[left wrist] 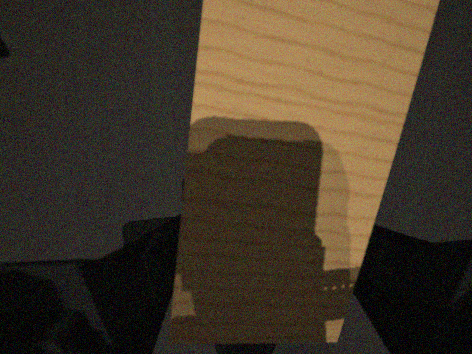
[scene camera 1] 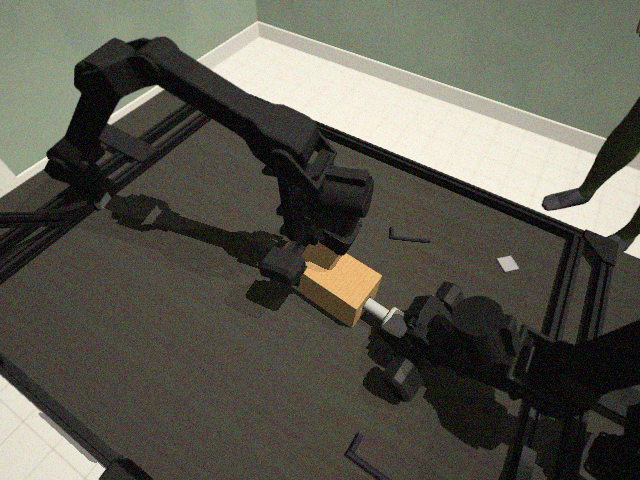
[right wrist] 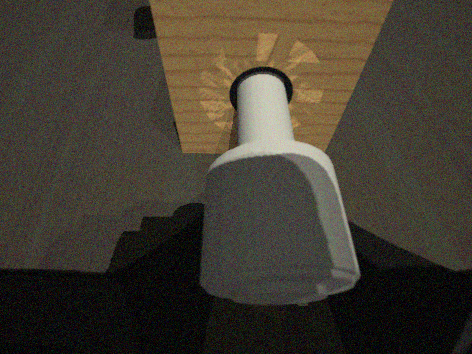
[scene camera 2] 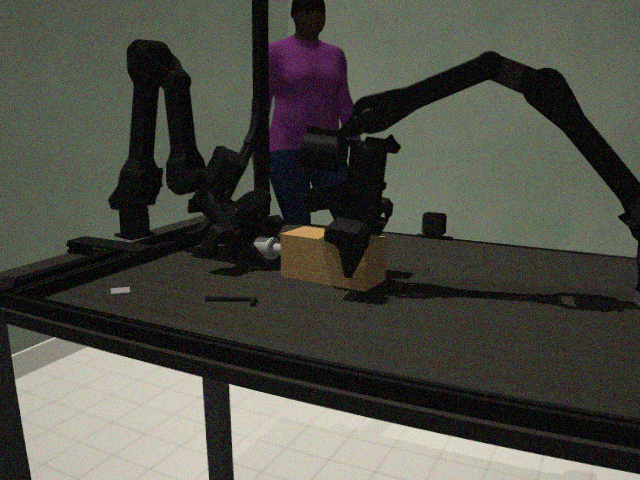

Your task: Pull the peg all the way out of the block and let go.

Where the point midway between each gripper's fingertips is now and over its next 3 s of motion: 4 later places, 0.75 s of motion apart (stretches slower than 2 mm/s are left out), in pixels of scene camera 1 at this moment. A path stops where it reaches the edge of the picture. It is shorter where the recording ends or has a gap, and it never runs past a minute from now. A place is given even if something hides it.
The left gripper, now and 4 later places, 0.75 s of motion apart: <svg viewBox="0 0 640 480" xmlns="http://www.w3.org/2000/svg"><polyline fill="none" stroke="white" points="306,267 316,279 318,280 321,283 326,289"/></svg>
The right gripper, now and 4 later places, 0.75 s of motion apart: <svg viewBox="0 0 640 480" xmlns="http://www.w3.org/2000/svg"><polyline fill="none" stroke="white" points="384,322 401,325 419,332 421,334 425,344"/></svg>
